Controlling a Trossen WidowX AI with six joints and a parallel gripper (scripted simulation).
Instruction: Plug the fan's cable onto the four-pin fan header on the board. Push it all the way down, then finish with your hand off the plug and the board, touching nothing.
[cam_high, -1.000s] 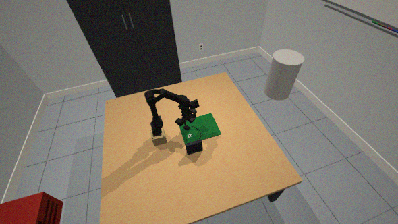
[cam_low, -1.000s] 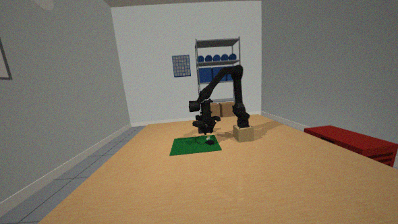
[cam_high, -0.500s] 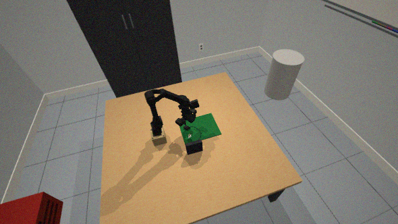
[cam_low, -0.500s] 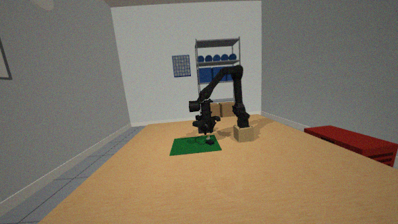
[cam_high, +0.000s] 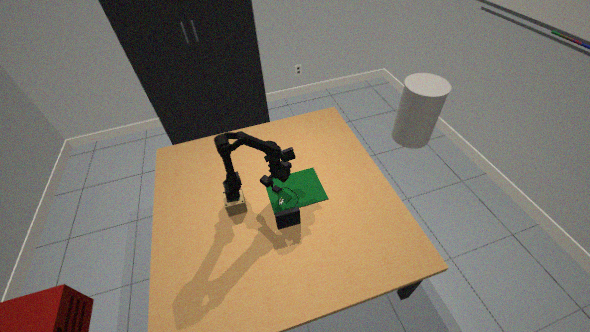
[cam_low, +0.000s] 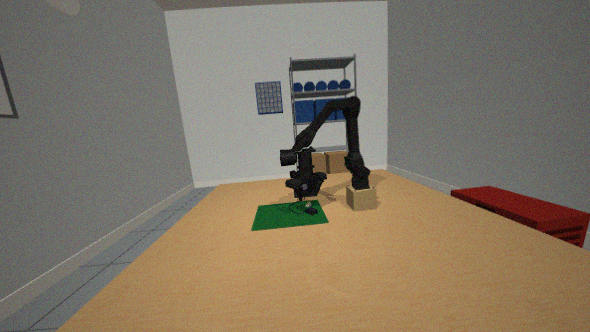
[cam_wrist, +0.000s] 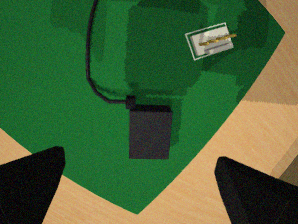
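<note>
My gripper tip is 1 cm past the black fan plug and 6 cm above it. The rest, counted from my gripper tip: black fan (1 cm ahead, 22 cm to the right, 1 cm below); green board (9 cm ahead, 2 cm to the right, 8 cm below); fan header (8 cm to the right, 7 cm below).
</note>
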